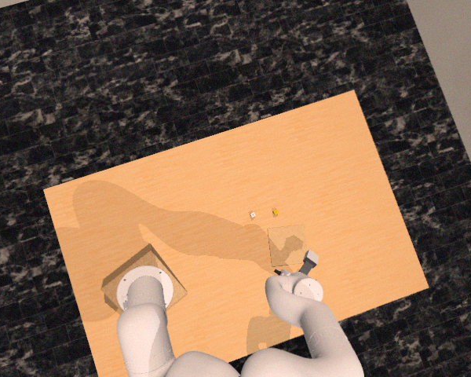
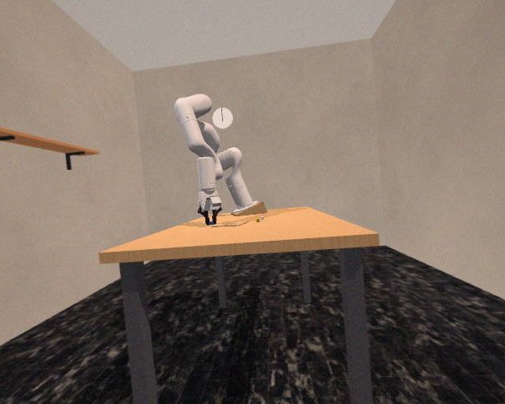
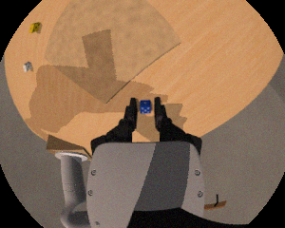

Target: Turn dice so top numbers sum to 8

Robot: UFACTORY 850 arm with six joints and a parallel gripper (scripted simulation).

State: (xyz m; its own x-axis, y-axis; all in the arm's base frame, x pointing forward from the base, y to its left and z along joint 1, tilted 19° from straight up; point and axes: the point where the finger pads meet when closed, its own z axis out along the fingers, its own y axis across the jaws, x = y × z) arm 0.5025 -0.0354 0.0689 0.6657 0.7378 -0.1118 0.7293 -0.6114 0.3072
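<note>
Right now the blue die is 1 cm below my hand. Also, from my hand: white die 25 cm to the left, 8 cm behind, 1 cm below; then tan mat 11 cm to the left, 3 cm ahead, 2 cm below; then yellow die 24 cm to the left, 1 cm below, 1 cm ahead.
</note>
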